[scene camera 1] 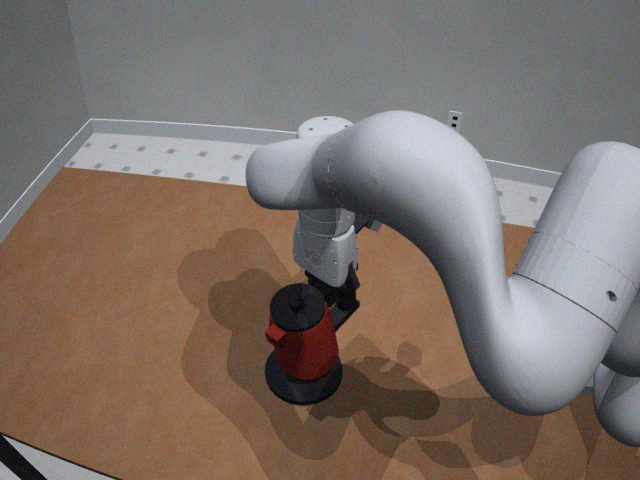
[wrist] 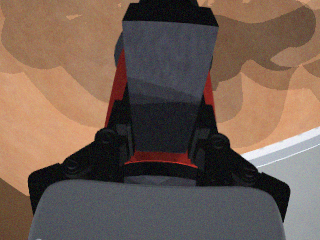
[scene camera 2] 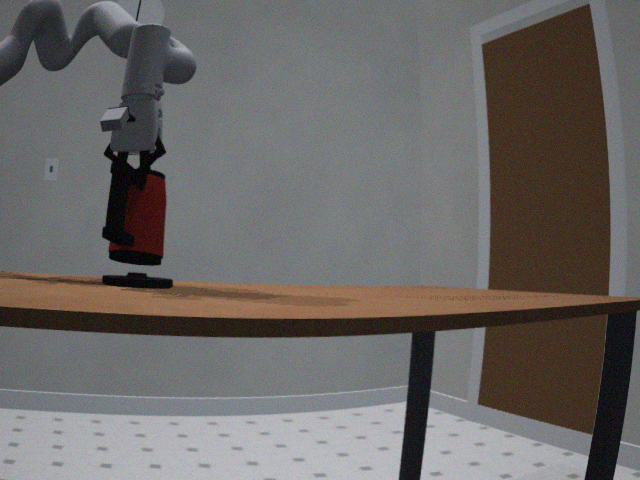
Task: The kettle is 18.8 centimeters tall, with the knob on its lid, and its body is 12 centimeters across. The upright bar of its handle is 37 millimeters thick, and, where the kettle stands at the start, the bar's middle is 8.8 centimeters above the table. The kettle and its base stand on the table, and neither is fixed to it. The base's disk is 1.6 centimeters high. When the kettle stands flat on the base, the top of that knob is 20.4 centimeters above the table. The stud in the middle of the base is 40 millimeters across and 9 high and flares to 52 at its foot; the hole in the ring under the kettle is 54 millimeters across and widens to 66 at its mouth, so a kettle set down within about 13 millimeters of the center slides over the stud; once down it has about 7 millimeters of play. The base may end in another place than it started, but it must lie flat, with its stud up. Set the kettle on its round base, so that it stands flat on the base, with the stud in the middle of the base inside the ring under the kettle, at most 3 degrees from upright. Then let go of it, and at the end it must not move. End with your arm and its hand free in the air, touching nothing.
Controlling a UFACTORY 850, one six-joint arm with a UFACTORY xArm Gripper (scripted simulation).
Scene:
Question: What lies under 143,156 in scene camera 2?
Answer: The gripper.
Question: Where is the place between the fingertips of the gripper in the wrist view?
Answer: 163,99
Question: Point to a black round base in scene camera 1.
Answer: At 285,387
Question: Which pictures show the gripper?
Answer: Scene camera 1, the wrist view and scene camera 2: all of them.

